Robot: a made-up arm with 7 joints. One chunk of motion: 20 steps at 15 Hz.
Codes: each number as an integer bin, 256 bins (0 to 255) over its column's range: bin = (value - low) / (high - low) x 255, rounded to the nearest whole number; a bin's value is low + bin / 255 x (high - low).
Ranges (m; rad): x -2..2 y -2..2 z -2..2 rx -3.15..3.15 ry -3.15..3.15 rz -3.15..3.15
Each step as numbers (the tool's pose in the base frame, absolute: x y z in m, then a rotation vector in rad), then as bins.
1 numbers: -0.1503 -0.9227 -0.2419 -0.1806 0.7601 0.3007
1 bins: 118 69 112 120 158 140
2 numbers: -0.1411 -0.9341 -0.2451 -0.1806 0.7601 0.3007
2 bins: 119 68 112 120 158 140
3 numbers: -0.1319 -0.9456 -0.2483 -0.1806 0.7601 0.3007
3 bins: 119 67 112 120 158 140
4 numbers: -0.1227 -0.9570 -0.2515 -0.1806 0.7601 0.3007
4 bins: 120 66 111 120 158 140
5 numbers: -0.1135 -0.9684 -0.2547 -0.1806 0.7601 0.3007
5 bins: 120 66 111 120 158 140
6 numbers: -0.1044 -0.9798 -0.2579 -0.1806 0.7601 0.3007
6 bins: 121 65 111 120 158 140
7 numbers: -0.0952 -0.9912 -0.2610 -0.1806 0.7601 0.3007
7 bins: 121 64 111 120 158 140
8 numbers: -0.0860 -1.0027 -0.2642 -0.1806 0.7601 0.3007
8 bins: 122 64 111 120 158 140
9 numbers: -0.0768 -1.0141 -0.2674 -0.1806 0.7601 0.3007
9 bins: 123 63 110 120 158 140
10 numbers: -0.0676 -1.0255 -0.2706 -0.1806 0.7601 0.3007
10 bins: 123 62 110 120 158 140
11 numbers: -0.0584 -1.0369 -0.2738 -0.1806 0.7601 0.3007
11 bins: 124 61 110 120 158 140
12 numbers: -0.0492 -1.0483 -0.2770 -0.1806 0.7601 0.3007
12 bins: 124 61 110 120 158 140
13 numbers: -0.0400 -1.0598 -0.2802 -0.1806 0.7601 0.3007
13 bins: 125 60 110 120 158 140
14 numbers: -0.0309 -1.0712 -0.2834 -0.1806 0.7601 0.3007
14 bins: 126 59 109 120 158 140
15 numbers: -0.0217 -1.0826 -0.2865 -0.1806 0.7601 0.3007
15 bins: 126 58 109 120 158 140
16 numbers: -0.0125 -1.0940 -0.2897 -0.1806 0.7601 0.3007
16 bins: 127 58 109 120 158 140
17 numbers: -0.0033 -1.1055 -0.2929 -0.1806 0.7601 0.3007
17 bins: 127 57 109 120 158 140
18 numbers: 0.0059 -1.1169 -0.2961 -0.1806 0.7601 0.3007
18 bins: 128 56 109 120 158 140
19 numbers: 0.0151 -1.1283 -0.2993 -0.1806 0.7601 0.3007
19 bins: 128 56 108 120 158 140
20 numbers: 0.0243 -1.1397 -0.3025 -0.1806 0.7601 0.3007
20 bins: 129 55 108 120 158 140
